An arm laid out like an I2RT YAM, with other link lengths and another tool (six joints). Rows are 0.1 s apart.
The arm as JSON. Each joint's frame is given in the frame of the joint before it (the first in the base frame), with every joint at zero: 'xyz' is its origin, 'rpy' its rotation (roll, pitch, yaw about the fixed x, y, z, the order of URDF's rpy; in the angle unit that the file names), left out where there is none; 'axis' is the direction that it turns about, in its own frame. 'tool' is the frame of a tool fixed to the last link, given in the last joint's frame.
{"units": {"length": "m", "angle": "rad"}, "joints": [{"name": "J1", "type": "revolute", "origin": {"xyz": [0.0, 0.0, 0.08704]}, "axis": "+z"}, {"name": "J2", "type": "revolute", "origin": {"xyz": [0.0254, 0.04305, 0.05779]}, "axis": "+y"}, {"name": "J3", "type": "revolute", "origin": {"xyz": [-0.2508, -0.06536, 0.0]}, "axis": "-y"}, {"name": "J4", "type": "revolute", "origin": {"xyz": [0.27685, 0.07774, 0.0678]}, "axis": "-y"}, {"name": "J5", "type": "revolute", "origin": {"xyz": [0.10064, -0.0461, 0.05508]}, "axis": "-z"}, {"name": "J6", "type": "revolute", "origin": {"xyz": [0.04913, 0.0, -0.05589]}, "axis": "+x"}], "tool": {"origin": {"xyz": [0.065, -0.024, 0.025], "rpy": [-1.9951, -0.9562, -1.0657]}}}
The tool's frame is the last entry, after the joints.
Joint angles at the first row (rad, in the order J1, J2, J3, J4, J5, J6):
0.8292, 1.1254, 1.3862, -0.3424, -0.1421, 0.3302
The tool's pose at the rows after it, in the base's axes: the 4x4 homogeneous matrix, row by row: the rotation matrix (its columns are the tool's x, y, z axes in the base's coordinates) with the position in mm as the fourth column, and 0 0 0 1 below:
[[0.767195, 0.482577, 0.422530, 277.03], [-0.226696, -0.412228, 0.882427, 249.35], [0.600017, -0.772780, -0.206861, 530.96], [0, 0, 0, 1]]
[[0.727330, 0.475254, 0.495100, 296.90], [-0.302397, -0.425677, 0.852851, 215.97], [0.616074, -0.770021, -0.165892, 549.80], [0, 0, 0, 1]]
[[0.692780, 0.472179, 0.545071, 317.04], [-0.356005, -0.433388, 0.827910, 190.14], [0.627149, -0.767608, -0.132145, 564.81], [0, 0, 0, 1]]
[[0.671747, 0.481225, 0.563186, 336.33], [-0.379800, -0.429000, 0.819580, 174.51], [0.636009, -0.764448, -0.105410, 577.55], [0, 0, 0, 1]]
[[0.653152, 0.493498, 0.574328, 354.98], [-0.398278, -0.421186, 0.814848, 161.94], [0.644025, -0.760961, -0.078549, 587.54], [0, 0, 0, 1]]
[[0.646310, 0.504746, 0.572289, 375.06], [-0.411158, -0.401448, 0.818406, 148.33], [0.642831, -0.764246, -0.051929, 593.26], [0, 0, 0, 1]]
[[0.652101, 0.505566, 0.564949, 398.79], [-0.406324, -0.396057, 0.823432, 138.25], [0.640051, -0.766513, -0.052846, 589.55], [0, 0, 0, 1]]
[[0.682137, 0.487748, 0.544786, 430.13], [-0.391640, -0.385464, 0.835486, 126.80], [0.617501, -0.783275, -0.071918, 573.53], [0, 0, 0, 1]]
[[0.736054, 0.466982, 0.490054, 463.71], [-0.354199, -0.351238, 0.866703, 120.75], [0.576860, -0.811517, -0.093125, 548.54], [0, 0, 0, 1]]
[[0.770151, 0.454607, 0.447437, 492.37], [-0.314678, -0.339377, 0.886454, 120.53], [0.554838, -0.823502, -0.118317, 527.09], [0, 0, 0, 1]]
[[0.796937, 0.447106, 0.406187, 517.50], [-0.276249, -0.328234, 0.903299, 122.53], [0.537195, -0.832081, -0.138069, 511.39], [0, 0, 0, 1]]
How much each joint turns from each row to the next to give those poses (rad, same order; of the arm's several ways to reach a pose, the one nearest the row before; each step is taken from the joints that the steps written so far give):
-0.0894, -0.0158, 0.0508, -0.0167, -0.0199, -0.0048
-0.1165, 0.0024, 0.0401, 0.0069, -0.0399, 0.0028
-0.1040, 0.0268, 0.0453, 0.0183, -0.0490, 0.0073
-0.0796, 0.0483, 0.0552, 0.0235, -0.0603, 0.0095
-0.0650, 0.0504, 0.0467, 0.0354, -0.0531, 0.0129
-0.0690, 0.0504, 0.0340, 0.0478, -0.0696, 0.0293
-0.0573, 0.0602, 0.0285, 0.0346, -0.0650, 0.0131
-0.0626, 0.0753, 0.0185, 0.0345, -0.0827, 0.0214
-0.0495, 0.0903, 0.0140, 0.0451, -0.1061, 0.0343
-0.0225, 0.0928, 0.0389, 0.0179, -0.0674, -0.0017
-0.0126, 0.0963, 0.0686, -0.0038, -0.0551, -0.0063

